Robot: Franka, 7 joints.
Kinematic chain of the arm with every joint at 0, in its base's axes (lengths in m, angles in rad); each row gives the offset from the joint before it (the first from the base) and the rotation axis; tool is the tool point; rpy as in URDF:
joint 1: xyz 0 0 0.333 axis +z
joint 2: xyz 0 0 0 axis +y
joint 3: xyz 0 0 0.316 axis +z
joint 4: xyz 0.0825 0 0 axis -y
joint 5: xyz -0.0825 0 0.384 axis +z
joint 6: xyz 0 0 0 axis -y
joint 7: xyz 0.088 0 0 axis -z
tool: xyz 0 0 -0.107 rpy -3.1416 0 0
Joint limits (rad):
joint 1: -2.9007..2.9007
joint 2: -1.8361..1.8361
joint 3: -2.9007..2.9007
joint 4: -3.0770..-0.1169
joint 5: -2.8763..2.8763
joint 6: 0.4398..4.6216
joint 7: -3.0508..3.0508
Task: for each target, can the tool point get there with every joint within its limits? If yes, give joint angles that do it. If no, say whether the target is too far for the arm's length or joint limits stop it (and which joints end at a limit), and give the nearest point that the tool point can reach.
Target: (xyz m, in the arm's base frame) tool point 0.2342 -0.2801 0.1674
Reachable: yes | joints -2.2355 0.5053 1.0339 -2.7296 1.9412 1.9992 -1.6932
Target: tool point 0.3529 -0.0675 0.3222
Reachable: yes | joints -2.3328 0.2521 1.9046 -2.5167 -2.4243 3.4571 0.7880
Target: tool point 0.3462 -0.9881 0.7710
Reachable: no: too far | nearest point 0.2617 -0.7469 0.6641 | short by 0.277 m
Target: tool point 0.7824 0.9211 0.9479
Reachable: no: too far | nearest point 0.4950 0.5828 0.7220 | short by 0.498 m
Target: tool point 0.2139 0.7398 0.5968
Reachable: yes | joints -1.2951 -1.1130 1.5687 -0.7719 -2.2760 2.9808 2.3166
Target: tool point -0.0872 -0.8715 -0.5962
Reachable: no: too far | nearest point -0.0606 -0.6052 -0.2499 | short by 0.438 m
